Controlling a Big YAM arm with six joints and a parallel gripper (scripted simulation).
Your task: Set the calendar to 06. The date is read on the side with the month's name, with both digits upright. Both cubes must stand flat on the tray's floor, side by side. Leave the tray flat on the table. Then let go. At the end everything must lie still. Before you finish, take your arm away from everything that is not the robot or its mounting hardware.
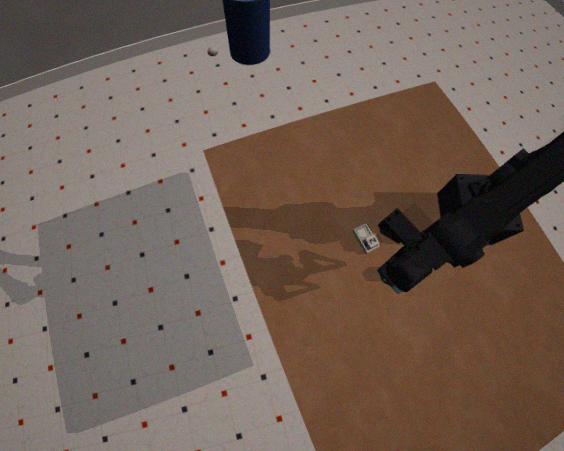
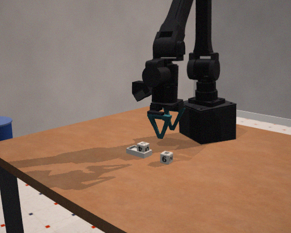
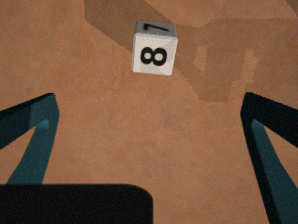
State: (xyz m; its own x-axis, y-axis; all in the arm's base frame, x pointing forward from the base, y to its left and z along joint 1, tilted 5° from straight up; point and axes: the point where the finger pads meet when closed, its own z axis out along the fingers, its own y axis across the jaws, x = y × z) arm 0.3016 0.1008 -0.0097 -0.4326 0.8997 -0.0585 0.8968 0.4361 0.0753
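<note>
Right now the white digit cube is 80 mm below my hand. Also, from my hand: white tray (20 mm ahead, 100 mm to the right, 90 mm below).
</note>
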